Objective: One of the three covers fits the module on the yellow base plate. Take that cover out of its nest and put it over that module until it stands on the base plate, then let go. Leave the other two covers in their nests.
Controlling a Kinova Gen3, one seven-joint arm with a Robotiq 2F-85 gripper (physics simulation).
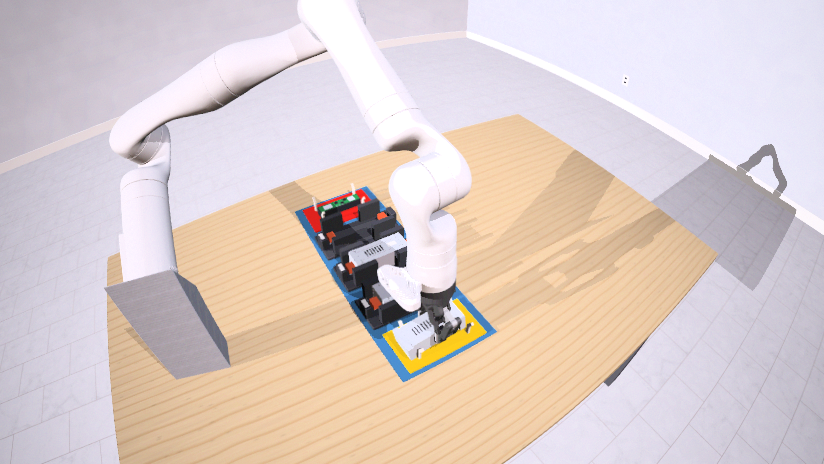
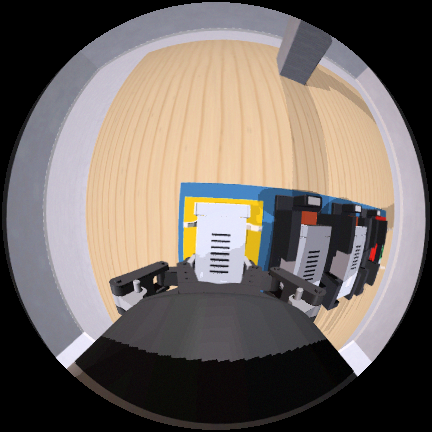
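Where they show: gripper, between the fingertips: (image 1: 432,330) (image 2: 218,262); arm's base, origin of its link: (image 1: 154,286).
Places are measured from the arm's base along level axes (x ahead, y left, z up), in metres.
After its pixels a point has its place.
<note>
My gripper (image 1: 442,334) {x 0.453, y -0.095, z -0.197 m} (image 2: 218,262) {x 0.453, y -0.095, z -0.197 m} is shut on a light grey slotted cover (image 1: 410,338) {x 0.404, y -0.110, z -0.174 m} (image 2: 220,220) {x 0.402, y -0.104, z -0.174 m}, gripping it by its long sides. The cover is over the yellow base plate (image 1: 444,353) {x 0.458, y -0.140, z -0.217 m} (image 2: 190,247) {x 0.449, y -0.135, z -0.216 m}, level and between the small white posts. Its lower edge looks at or very close to the plate; any small gap cannot be made out. The module does not show and the fingertips are largely hidden. A second grey cover (image 1: 383,292) {x 0.397, y 0.005, z -0.172 m} (image 2: 311,250) {x 0.415, y 0.005, z -0.172 m} sits in the nearest black nest (image 2: 284,220) {x 0.389, y -0.035, z -0.185 m}. A third cover (image 1: 377,250) {x 0.424, y 0.116, z -0.172 m} (image 2: 356,245) {x 0.399, y 0.109, z -0.171 m} sits in the middle nest (image 1: 365,276) {x 0.383, y 0.076, z -0.193 m}.
A blue board (image 1: 394,358) {x 0.371, y -0.113, z -0.221 m} (image 2: 220,190) {x 0.368, y -0.111, z -0.221 m} carries the plates and nests. At its far end are an empty black nest and a red plate (image 1: 311,220) {x 0.319, y 0.320, z -0.216 m} with a green circuit board (image 1: 340,202) {x 0.401, y 0.334, z -0.196 m}. A grey block (image 1: 170,322) {x 0.006, y -0.036, z -0.054 m} (image 2: 302,55) {x 0.060, y -0.006, z -0.135 m} supports the arm's base.
</note>
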